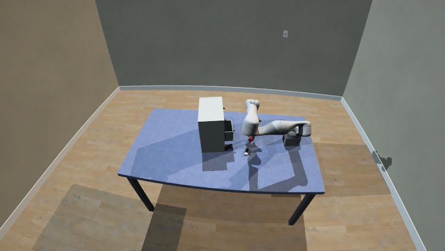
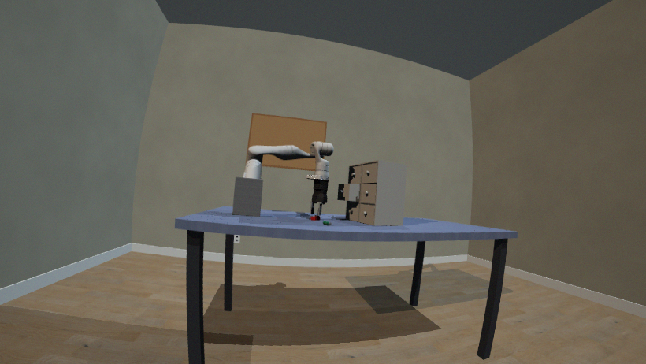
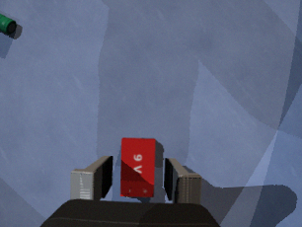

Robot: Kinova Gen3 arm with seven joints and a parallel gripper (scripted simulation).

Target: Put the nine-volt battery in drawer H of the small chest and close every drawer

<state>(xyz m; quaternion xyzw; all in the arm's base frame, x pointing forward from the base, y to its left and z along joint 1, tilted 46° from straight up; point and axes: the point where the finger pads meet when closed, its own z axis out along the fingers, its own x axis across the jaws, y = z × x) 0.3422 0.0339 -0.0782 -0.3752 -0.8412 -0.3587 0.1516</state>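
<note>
The nine-volt battery lies 40 mm below my hand, 10 mm to the left of it and 10 mm ahead of it.
</note>
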